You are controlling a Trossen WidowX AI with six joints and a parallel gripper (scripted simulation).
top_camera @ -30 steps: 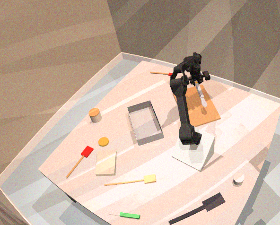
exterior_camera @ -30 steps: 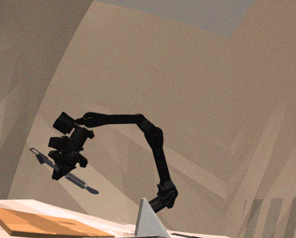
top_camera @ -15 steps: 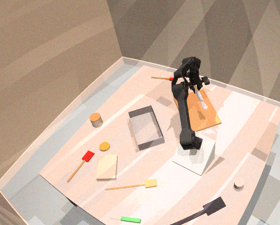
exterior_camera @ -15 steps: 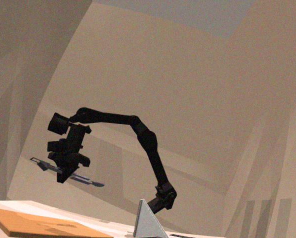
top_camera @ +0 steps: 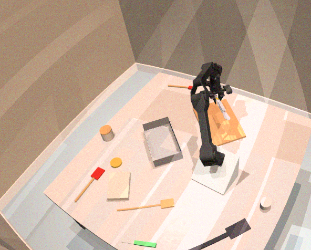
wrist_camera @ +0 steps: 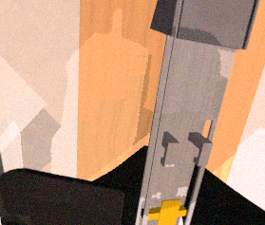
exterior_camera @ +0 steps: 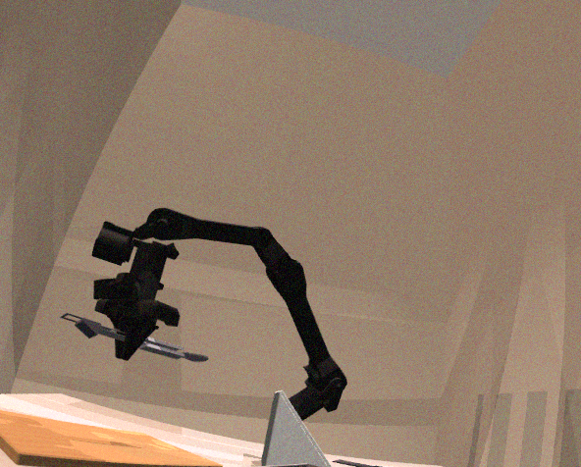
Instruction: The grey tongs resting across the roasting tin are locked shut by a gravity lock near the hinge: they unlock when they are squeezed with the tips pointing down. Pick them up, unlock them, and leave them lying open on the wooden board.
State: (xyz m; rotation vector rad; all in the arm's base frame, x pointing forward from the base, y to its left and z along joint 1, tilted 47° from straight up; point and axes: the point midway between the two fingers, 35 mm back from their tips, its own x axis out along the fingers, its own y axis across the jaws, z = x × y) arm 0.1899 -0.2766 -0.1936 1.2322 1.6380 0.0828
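The wooden board lies 15 cm below my gripper tip. Round my gripper tip: yellow lock piece (4 cm above); then red-headed spatula (39 cm ahead, 20 cm to the right, 15 cm below); then grey roasting tin (30 cm to the left, 21 cm ahead, 13 cm below).
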